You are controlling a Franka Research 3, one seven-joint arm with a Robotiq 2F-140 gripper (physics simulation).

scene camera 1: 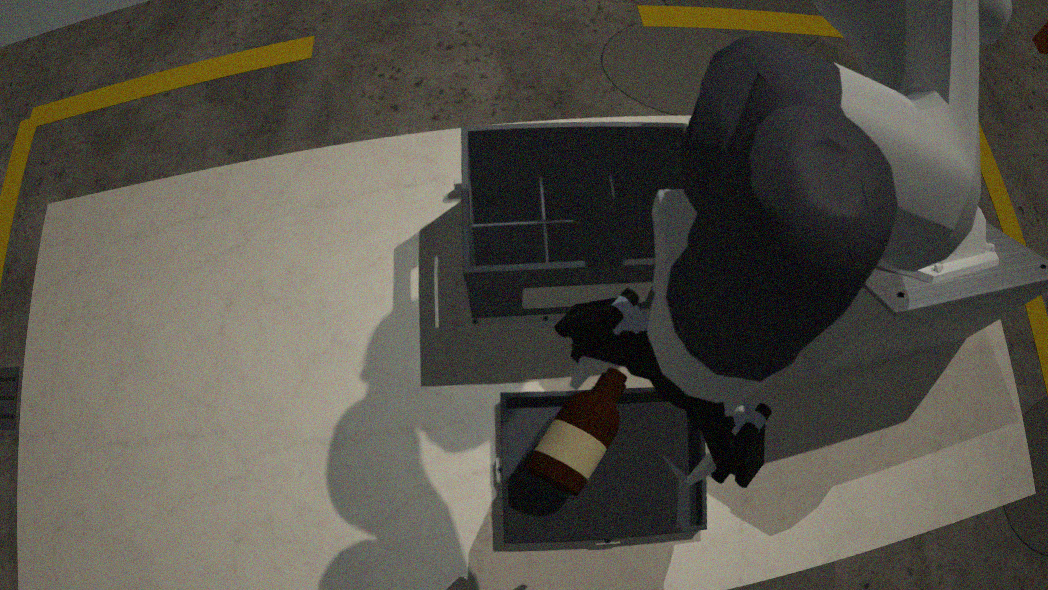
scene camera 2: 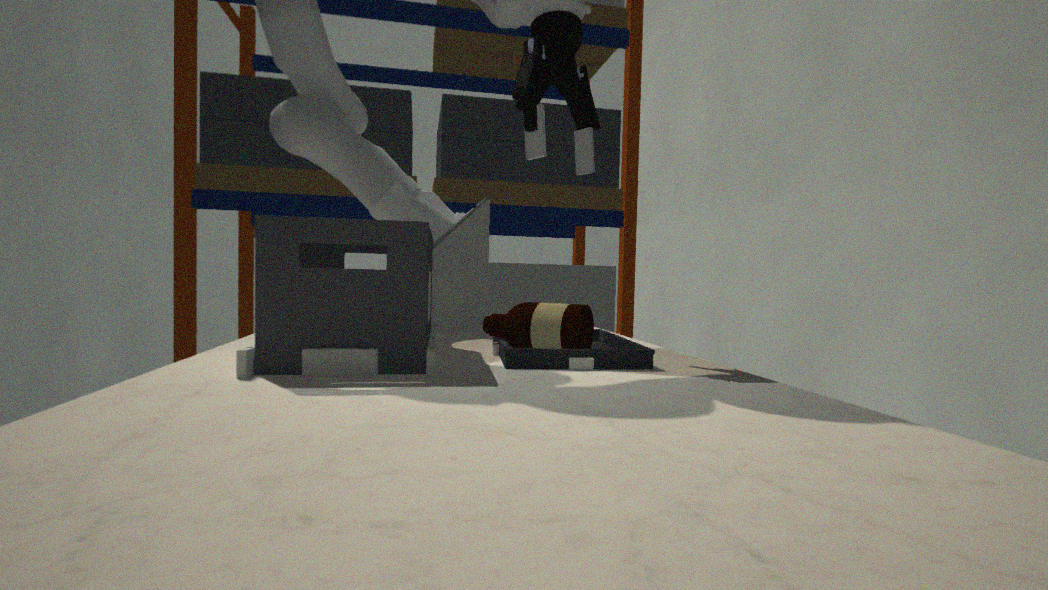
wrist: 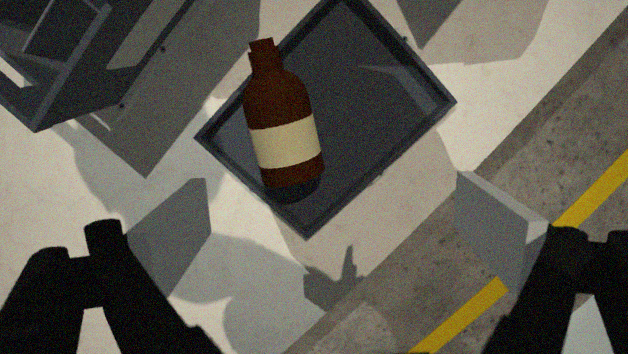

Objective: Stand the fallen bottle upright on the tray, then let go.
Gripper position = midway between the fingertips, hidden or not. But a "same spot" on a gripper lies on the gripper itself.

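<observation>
My gripper is visible in scene camera 1, in scene camera 2 and in the wrist view (332,203). On that gripper, (scene camera 1: 605,330) and (scene camera 2: 540,54) are the same spot. There's a brown bottle as well, and you'd see it in scene camera 1 (577,439), in the wrist view and in scene camera 2. For the bottle, (scene camera 2: 529,324) and (wrist: 248,128) are one and the same spot.
</observation>
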